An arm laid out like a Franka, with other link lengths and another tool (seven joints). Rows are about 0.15 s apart.
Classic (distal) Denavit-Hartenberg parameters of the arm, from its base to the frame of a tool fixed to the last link. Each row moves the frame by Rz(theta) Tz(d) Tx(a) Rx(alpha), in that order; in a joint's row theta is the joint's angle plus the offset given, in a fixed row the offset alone. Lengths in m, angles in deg.
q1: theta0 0, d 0.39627, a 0, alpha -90
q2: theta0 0, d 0, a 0, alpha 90
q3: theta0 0, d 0.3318, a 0.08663, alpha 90
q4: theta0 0, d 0, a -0.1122, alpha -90
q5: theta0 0, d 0.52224, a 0, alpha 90
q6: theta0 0, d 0, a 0.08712, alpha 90
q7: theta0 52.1, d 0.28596, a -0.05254, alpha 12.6
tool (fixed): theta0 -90, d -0.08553, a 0, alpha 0
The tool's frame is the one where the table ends.
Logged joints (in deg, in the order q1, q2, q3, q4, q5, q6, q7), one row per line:
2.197 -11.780 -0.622 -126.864 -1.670 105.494 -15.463
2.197 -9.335 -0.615 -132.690 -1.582 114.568 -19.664
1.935 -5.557 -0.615 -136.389 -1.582 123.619 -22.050
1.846 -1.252 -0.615 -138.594 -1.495 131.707 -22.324
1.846 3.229 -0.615 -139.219 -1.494 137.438 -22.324
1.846 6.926 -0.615 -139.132 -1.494 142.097 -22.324
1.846 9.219 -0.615 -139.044 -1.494 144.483 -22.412
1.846 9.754 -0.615 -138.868 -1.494 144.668 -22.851
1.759 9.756 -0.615 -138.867 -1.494 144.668 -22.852
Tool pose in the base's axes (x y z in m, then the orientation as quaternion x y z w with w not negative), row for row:
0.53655 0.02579 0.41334 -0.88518 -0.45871 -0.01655 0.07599
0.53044 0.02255 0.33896 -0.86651 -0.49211 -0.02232 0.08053
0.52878 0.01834 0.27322 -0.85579 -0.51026 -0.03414 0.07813
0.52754 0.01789 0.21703 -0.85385 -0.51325 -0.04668 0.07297
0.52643 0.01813 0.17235 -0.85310 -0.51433 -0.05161 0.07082
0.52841 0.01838 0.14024 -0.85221 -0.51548 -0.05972 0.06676
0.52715 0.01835 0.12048 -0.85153 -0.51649 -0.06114 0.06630
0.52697 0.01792 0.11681 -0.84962 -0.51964 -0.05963 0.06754
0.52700 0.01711 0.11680 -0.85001 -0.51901 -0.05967 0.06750
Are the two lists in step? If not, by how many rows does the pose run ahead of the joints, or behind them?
They are in step.
